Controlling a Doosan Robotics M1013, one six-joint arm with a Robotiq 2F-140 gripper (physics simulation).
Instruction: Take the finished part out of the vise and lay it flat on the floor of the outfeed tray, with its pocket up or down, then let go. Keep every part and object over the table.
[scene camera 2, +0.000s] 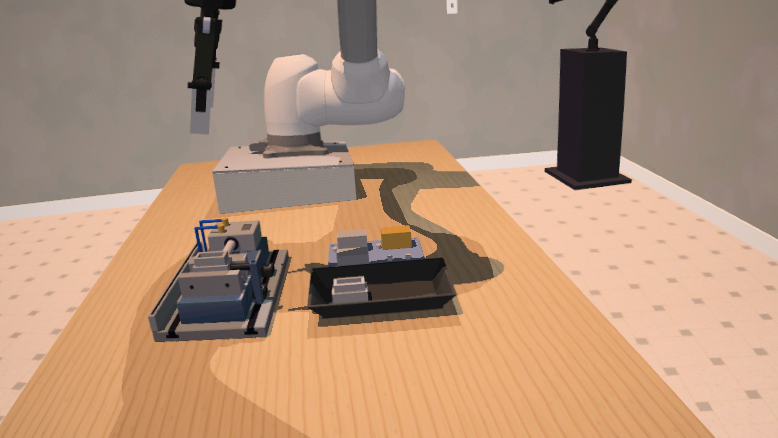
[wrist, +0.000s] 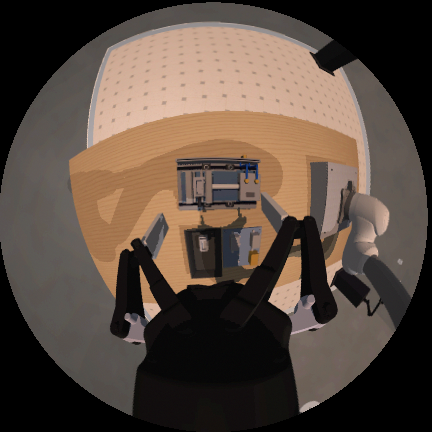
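Seen in the pictures: gripper, fingertip midpoint: (scene camera 2: 202, 118) (wrist: 211, 210); arm's base, link origin: (scene camera 2: 294, 150) (wrist: 346, 203).
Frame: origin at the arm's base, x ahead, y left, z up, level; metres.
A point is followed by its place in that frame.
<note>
The vise (scene camera 2: 209, 285) @(x 0.785, y -0.181, z -0.011 m) (wrist: 249, 187) @(x 0.585, y -0.145, z 0.006 m) stands on its base plate at the left in the scene view and at the centre in the wrist view. The light grey finished part (scene camera 2: 211, 260) @(x 0.757, y -0.175, z 0.020 m) (wrist: 200, 187) @(x 0.739, y -0.172, z 0.011 m) sits between its jaws, with its pocket up. The black outfeed tray (scene camera 2: 391, 307) @(x 0.839, y 0.106, z -0.069 m) (wrist: 204, 271) @(x 0.800, y 0.198, z -0.069 m) stands beside the vise. A similar grey part (scene camera 2: 350, 293) @(x 0.790, y 0.047, z -0.059 m) (wrist: 203, 243) @(x 0.773, y 0.048, z -0.057 m) lies in its left end in the scene view, pocket up. My gripper (scene camera 2: 199, 122) @(x 0.724, y -0.155, z 0.248 m) (wrist: 211, 210) @(x 0.724, y -0.155, z 0.248 m) is wide open and empty, high above the table. In the scene view its fingers show edge-on.
A blue-grey fixture plate (scene camera 2: 375, 253) @(x 0.597, y 0.124, z -0.082 m) (wrist: 243, 254) @(x 0.611, y 0.157, z -0.082 m) stands behind the tray in the scene view, bearing a grey block (scene camera 2: 352, 247) @(x 0.579, y 0.080, z -0.070 m) (wrist: 255, 240) @(x 0.563, y 0.078, z -0.046 m) and a yellow block (scene camera 2: 396, 238) @(x 0.589, y 0.170, z -0.059 m) (wrist: 253, 258) @(x 0.575, y 0.166, z -0.046 m). Blue hoses (scene camera 2: 198, 235) @(x 0.589, y -0.217, z 0.002 m) (wrist: 246, 170) @(x 0.591, y -0.201, z 0.019 m) rise at the vise's rear. The robot's base box (scene camera 2: 285, 189) @(x 0.226, y -0.040, z -0.042 m) (wrist: 318, 200) @(x 0.227, y -0.041, z -0.030 m) stands farther back.
</note>
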